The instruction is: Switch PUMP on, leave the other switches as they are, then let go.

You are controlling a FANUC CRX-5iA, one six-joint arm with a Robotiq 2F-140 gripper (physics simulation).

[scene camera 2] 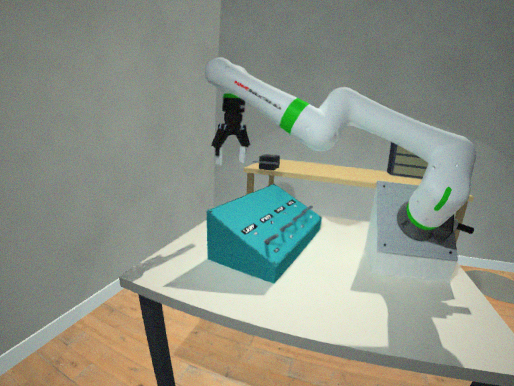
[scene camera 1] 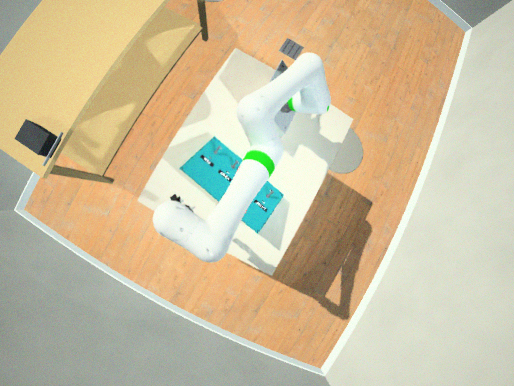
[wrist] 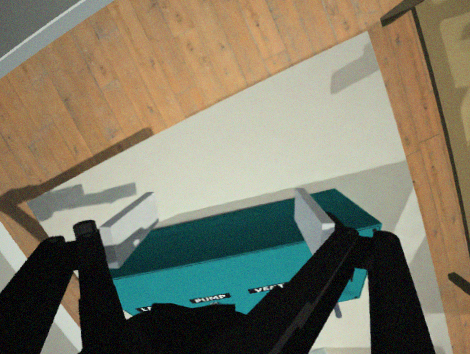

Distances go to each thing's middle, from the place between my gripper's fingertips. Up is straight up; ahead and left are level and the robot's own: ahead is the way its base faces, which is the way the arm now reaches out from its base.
My gripper is now 230 mm past the teal console point(scene camera 2: 237, 231), 70 mm to the right of it and 200 mm above it.
